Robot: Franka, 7 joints.
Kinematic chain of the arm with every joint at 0, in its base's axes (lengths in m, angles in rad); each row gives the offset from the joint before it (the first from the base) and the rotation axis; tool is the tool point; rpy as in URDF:
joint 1: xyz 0 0 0.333 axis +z
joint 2: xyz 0 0 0 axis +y
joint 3: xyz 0 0 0.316 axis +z
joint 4: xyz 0.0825 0 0 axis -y
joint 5: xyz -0.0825 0 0.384 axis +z
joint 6: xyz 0 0 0 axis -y
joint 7: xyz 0.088 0 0 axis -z
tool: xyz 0 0 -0.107 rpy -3.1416 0 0
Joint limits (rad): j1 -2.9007..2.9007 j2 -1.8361..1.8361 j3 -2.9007..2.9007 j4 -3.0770..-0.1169 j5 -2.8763..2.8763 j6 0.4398..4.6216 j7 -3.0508..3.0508
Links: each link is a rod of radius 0.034 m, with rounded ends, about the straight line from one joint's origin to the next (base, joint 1, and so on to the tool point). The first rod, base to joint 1, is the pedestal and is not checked.
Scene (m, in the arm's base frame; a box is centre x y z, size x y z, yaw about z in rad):
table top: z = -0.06
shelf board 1: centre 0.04 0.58 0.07 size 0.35 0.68 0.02 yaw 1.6
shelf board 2: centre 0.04 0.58 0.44 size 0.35 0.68 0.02 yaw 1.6
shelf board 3: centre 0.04 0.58 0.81 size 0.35 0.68 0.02 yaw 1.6
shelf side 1: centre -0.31 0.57 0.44 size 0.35 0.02 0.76 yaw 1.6
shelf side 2: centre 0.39 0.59 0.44 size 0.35 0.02 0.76 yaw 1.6
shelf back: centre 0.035 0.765 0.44 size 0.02 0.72 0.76 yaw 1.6
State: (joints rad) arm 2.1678 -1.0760 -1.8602 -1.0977 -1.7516 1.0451 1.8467
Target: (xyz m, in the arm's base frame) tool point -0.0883 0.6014 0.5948
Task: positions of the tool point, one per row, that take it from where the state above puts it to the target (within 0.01 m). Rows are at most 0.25 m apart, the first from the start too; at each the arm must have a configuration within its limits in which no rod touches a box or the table.
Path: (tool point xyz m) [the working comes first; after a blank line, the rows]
Joints at the target: 2.7267 0.2385 -0.9278 -1.7434 -1.7066 1.5620 1.8467
Straight joint move there: touches shelf board 3, shelf side 2.

1: 0.6672 -0.1169 0.4761
2: 0.6008 0.0918 0.5561
3: 0.4554 0.2512 0.6206
4: 0.2649 0.3365 0.6520
5: 0.0732 0.3432 0.6422
6: -0.0791 0.2874 0.5948
7: -0.0933 0.3806 0.5895
8: -0.0935 0.4675 0.5820
9: -0.0874 0.5421 0.5821
10: -0.0883 0.6014 0.5948

